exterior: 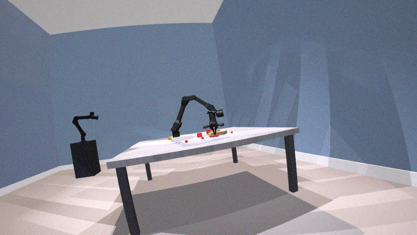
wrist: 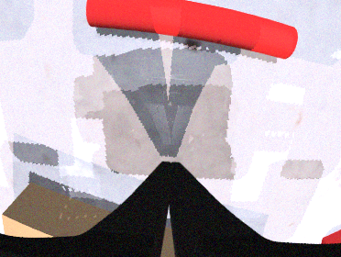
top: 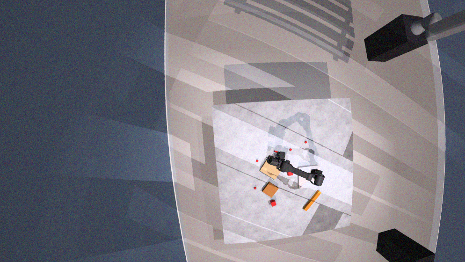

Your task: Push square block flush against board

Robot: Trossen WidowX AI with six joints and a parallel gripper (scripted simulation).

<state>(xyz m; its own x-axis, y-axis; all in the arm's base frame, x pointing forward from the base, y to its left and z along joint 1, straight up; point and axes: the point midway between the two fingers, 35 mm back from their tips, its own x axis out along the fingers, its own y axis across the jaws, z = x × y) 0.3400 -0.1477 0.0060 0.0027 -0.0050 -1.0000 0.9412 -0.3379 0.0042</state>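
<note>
Right now my gripper tip is 5 cm short of the tan board, 8 cm to the right of it and 1 cm below it. Round my gripper tip: orange bar 33 cm behind, 42 cm to the left, 1 cm above; then red bar 3 cm behind, 6 cm to the right; then orange square block 6 cm ahead, 26 cm to the left, 1 cm above.
</note>
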